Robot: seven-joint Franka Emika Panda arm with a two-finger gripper.
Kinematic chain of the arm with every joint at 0, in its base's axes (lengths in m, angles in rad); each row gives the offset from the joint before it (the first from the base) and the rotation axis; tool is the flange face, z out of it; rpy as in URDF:
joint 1: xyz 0 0 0.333 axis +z
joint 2: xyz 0 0 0 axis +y
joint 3: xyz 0 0 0.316 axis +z
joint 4: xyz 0.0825 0 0 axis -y
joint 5: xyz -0.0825 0 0.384 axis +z
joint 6: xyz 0 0 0 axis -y
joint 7: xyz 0.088 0 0 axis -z
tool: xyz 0 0 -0.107 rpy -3.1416 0 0
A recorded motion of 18 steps. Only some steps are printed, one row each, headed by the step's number.
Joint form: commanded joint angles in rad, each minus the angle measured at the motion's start. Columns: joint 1, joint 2, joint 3, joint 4, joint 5, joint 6, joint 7.
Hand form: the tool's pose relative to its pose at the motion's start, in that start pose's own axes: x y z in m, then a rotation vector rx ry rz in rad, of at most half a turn. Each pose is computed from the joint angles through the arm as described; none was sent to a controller.
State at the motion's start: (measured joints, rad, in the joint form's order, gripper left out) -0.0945 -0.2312 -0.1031 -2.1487 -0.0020 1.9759 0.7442
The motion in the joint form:
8: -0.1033 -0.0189 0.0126 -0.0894 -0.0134 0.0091 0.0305
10: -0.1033 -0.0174 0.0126 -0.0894 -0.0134 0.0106 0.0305
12: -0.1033 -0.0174 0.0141 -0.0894 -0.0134 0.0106 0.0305
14: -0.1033 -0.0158 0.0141 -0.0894 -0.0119 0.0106 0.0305
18: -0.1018 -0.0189 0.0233 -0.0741 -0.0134 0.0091 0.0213
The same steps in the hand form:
8: 0.0136 0.0465 0.0305 -0.0525 -0.0326 0.1152
10: 0.0139 0.0463 0.0311 -0.0526 -0.0325 0.1152
12: 0.0135 0.0457 0.0311 -0.0529 -0.0323 0.1137
14: 0.0135 0.0455 0.0319 -0.0530 -0.0343 0.1144
18: 0.0125 0.0398 0.0235 -0.0441 -0.0197 0.0941

